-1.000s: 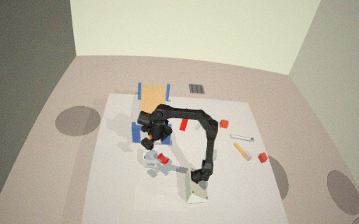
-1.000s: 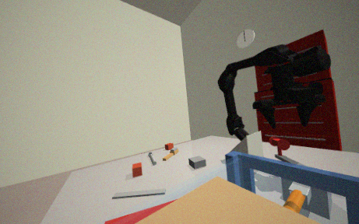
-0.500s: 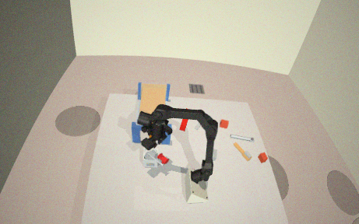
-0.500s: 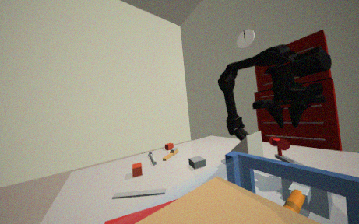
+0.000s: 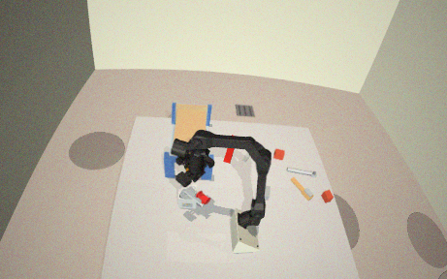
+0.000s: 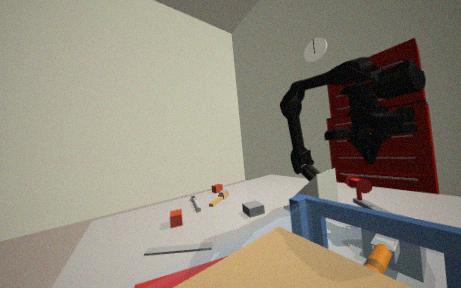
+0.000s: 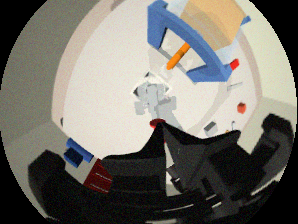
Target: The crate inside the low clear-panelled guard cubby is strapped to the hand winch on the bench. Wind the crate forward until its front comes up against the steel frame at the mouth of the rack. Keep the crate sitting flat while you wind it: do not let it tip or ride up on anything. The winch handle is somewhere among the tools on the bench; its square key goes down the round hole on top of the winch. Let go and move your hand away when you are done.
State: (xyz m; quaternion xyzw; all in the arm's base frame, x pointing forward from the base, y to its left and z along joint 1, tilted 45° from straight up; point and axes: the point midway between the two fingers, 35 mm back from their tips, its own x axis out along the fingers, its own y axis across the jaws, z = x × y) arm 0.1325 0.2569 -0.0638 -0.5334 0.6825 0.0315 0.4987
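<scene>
The red knob lies 40 mm behind my gripper tip, 40 mm to the right of it and 80 mm below it. Round my gripper tip: blue frame: 190 mm ahead, 40 mm to the left, 110 mm below; grey winch: 10 mm ahead, 20 mm to the left, 180 mm below; winch handle: 10 mm behind, 20 mm to the right, 110 mm below.
</scene>
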